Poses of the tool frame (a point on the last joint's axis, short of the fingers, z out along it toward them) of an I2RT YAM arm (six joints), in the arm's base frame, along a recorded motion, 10 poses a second.
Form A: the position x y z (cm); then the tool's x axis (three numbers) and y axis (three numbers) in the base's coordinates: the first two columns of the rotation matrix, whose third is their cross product.
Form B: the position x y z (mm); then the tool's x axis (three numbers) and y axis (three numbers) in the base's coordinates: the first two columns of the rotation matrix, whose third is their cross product. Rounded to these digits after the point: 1 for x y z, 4 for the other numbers.
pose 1, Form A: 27.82, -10.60, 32.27, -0.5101, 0.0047, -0.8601, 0.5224, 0.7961, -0.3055
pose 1, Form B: 278.2, -106.0, 322.7, -0.5101, 0.0047, -0.8601, 0.5224, 0.7961, -0.3055
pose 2, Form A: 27.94, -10.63, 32.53, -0.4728, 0.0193, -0.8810, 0.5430, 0.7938, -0.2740
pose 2, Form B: 279.4, -106.3, 325.3, -0.4728, 0.0193, -0.8810, 0.5430, 0.7938, -0.2740
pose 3, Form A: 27.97, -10.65, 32.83, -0.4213, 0.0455, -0.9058, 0.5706, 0.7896, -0.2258
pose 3, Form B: 279.7, -106.5, 328.3, -0.4213, 0.0455, -0.9058, 0.5706, 0.7896, -0.2258
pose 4, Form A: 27.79, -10.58, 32.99, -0.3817, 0.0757, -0.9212, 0.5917, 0.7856, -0.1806
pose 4, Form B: 277.9, -105.8, 329.9, -0.3817, 0.0757, -0.9212, 0.5917, 0.7856, -0.1806
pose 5, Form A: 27.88, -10.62, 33.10, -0.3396, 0.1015, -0.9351, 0.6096, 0.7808, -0.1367
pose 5, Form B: 278.8, -106.2, 331.0, -0.3396, 0.1015, -0.9351, 0.6096, 0.7808, -0.1367
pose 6, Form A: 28.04, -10.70, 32.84, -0.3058, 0.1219, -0.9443, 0.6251, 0.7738, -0.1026
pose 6, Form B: 280.4, -107.0, 328.4, -0.3058, 0.1219, -0.9443, 0.6251, 0.7738, -0.1026
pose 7, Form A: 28.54, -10.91, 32.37, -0.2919, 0.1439, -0.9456, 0.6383, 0.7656, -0.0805
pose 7, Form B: 285.4, -109.1, 323.7, -0.2919, 0.1439, -0.9456, 0.6383, 0.7656, -0.0805
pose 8, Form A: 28.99, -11.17, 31.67, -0.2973, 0.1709, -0.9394, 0.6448, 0.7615, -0.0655
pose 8, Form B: 289.9, -111.7, 316.7, -0.2973, 0.1709, -0.9394, 0.6448, 0.7615, -0.0655
